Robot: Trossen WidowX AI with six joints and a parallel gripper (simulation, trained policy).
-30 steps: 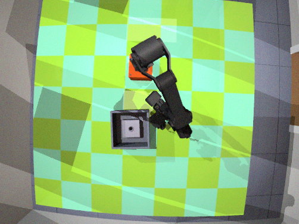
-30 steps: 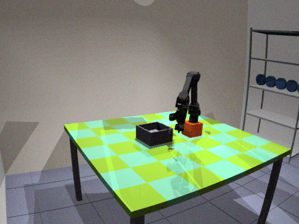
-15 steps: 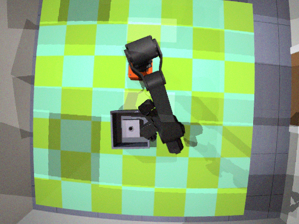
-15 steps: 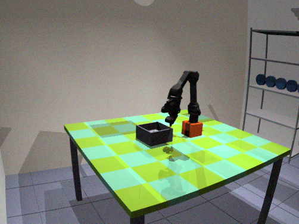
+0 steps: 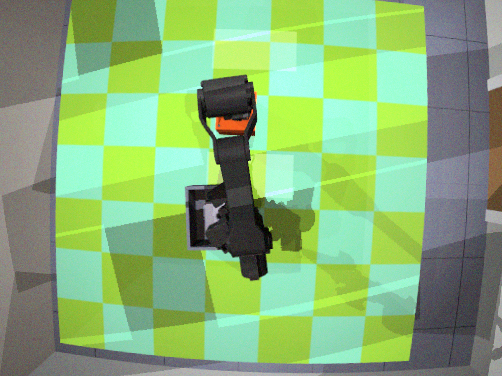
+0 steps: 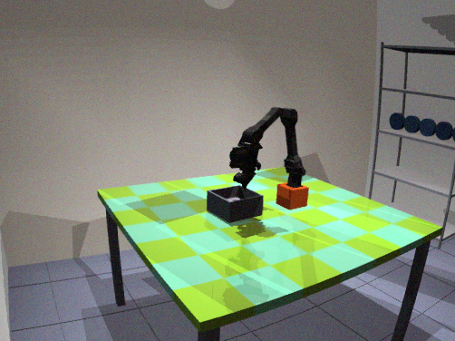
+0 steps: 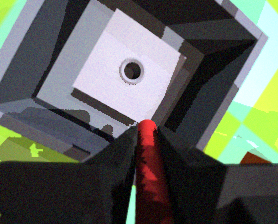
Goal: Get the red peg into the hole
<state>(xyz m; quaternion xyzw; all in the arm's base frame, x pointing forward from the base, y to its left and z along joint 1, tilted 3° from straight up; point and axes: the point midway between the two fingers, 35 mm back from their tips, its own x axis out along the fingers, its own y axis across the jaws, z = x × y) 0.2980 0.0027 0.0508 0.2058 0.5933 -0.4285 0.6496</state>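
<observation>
The red peg is 3 cm above my gripper tip and 1 cm to the left of it. The rest, counted from my gripper tip: pale plate 9 cm below, 4 cm to the right, 2 cm ahead; dark box 10 cm below, 4 cm to the right, 2 cm ahead.
</observation>
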